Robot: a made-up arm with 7 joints. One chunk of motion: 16 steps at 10 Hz.
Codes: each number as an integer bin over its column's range. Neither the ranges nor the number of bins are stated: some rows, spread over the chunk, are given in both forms.
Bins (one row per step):
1: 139 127 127 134 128 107 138
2: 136 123 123 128 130 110 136
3: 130 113 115 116 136 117 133
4: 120 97 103 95 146 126 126
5: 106 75 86 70 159 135 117
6: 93 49 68 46 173 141 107
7: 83 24 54 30 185 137 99
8: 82 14 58 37 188 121 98
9: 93 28 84 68 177 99 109
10: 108 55 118 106 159 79 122
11: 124 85 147 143 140 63 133
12: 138 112 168 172 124 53 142
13: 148 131 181 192 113 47 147
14: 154 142 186 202 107 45 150
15: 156 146 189 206 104 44 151
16: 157 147 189 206 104 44 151
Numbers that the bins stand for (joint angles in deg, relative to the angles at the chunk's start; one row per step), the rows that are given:
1: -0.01 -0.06 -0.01 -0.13 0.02 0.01 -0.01
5: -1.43 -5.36 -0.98 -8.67 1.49 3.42 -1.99
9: -2.00 -10.16 -1.02 -8.94 2.34 -0.97 -2.75
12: -0.05 -1.59 0.96 4.94 -0.17 -6.57 0.37
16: 0.77 1.99 1.46 9.47 -1.11 -7.66 1.22
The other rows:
2: -0.14 -0.46 -0.10 -0.93 0.12 0.37 -0.20
3: -0.40 -1.49 -0.29 -2.53 0.40 1.23 -0.48
4: -0.83 -3.12 -0.57 -5.34 0.87 2.32 -1.14
6: -2.00 -8.02 -1.40 -11.87 2.15 4.15 -2.93
7: -2.43 -10.57 -1.73 -14.01 2.72 3.66 -3.69
8: -2.47 -11.59 -1.64 -13.07 2.86 1.71 -3.78
10: -1.35 -7.41 -0.22 -3.87 1.49 -3.40 -1.52
11: -0.66 -4.34 0.47 1.07 0.59 -5.35 -0.48
13: 0.38 0.35 1.27 7.61 -0.69 -7.30 0.84
14: 0.64 1.48 1.39 8.94 -0.97 -7.54 1.12
15: 0.73 1.88 1.46 9.47 -1.11 -7.66 1.22

